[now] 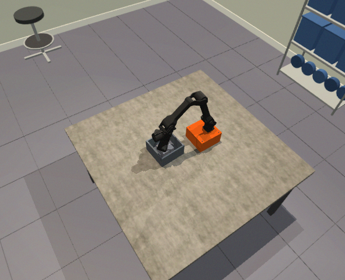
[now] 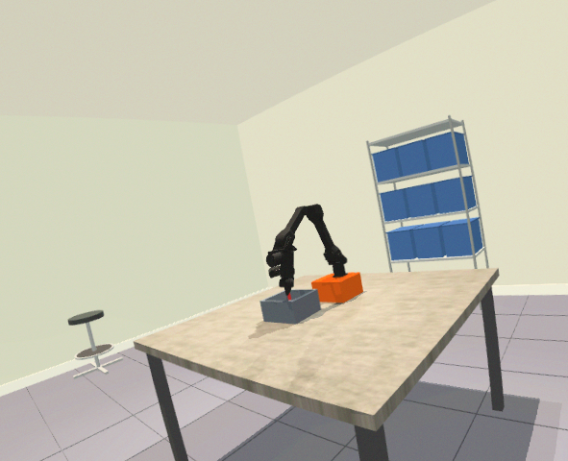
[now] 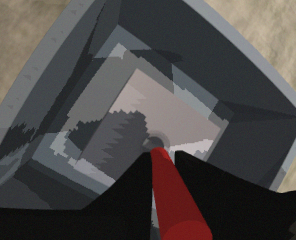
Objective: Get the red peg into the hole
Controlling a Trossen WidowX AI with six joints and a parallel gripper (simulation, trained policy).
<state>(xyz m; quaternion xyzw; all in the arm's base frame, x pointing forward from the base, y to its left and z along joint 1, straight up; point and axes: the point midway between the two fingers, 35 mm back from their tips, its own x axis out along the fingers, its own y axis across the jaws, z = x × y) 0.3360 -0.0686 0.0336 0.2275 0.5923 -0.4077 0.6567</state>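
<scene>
Now: gripper tip 1 cm to the right of the red peg and 1 cm below it. Also, from my gripper tip: grey box: 1 cm behind, 8 cm below; pale plate: 1 cm behind, 6 cm below.
</scene>
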